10 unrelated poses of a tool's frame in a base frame.
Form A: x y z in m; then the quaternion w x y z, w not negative.
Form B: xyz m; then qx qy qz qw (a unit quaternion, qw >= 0). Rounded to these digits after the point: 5 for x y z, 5 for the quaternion.
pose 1, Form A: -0.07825, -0.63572, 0.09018, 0.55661, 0.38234, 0.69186, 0.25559
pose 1, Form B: -0.07825, -0.63572, 0.09018, 0.38234, 0.69186, 0.25559, 0.55661
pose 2, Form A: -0.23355, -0.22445, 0.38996, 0.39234, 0.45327, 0.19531, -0.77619
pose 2, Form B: -0.23355, -0.22445, 0.38996, 0.45327, 0.19531, -0.77619, 0.39234
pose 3, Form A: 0.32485, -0.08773, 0.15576, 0.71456, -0.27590, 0.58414, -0.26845
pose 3, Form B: 0.32485, -0.08773, 0.15576, -0.27590, 0.58414, -0.26845, 0.71456
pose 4, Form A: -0.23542, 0.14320, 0.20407, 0.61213, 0.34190, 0.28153, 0.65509
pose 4, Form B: -0.23542, 0.14320, 0.20407, 0.34190, 0.28153, 0.65509, 0.61213
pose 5, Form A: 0.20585, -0.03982, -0.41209, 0.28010, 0.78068, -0.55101, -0.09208
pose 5, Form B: 0.20585, -0.03982, -0.41209, 0.78068, -0.55101, -0.09208, 0.28010
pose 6, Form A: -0.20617, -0.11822, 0.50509, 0.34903, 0.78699, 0.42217, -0.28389
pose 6, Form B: -0.20617, -0.11822, 0.50509, 0.78699, 0.42217, -0.28389, 0.34903
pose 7, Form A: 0.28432, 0.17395, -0.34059, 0.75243, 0.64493, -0.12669, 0.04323
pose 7, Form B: 0.28432, 0.17395, -0.34059, 0.64493, -0.12669, 0.04323, 0.75243
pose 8, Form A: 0.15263, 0.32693, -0.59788, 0.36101, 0.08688, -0.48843, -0.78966
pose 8, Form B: 0.15263, 0.32693, -0.59788, 0.08688, -0.48843, -0.78966, 0.36101
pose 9, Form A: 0.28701, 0.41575, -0.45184, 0.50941, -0.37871, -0.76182, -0.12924
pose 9, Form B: 0.28701, 0.41575, -0.45184, -0.37871, -0.76182, -0.12924, 0.50941
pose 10, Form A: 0.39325, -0.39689, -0.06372, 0.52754, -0.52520, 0.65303, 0.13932
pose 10, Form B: 0.39325, -0.39689, -0.06372, -0.52520, 0.65303, 0.13932, 0.52754
